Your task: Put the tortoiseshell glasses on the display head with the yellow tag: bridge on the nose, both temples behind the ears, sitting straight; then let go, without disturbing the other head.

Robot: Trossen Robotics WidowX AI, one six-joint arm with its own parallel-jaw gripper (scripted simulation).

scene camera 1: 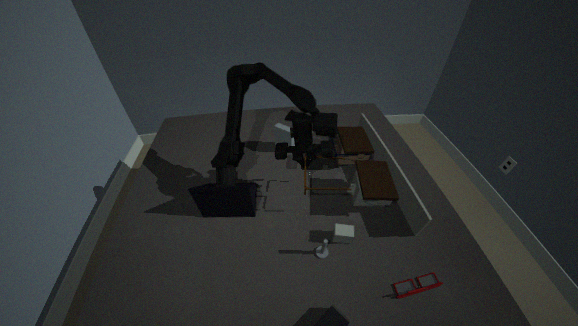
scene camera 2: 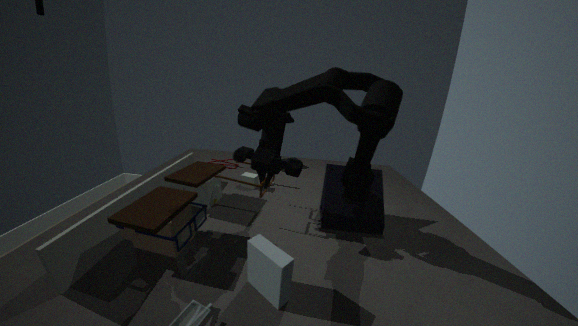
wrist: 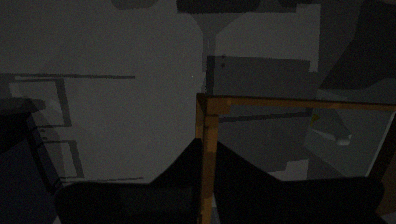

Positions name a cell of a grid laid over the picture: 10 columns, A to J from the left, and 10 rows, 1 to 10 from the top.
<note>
In view: my gripper (scene camera 2: E6) and a low wall (scene camera 1: H7).
My gripper shows as well in scene camera 1 (scene camera 1: F6) and in the wrist view (wrist: F7).
</note>
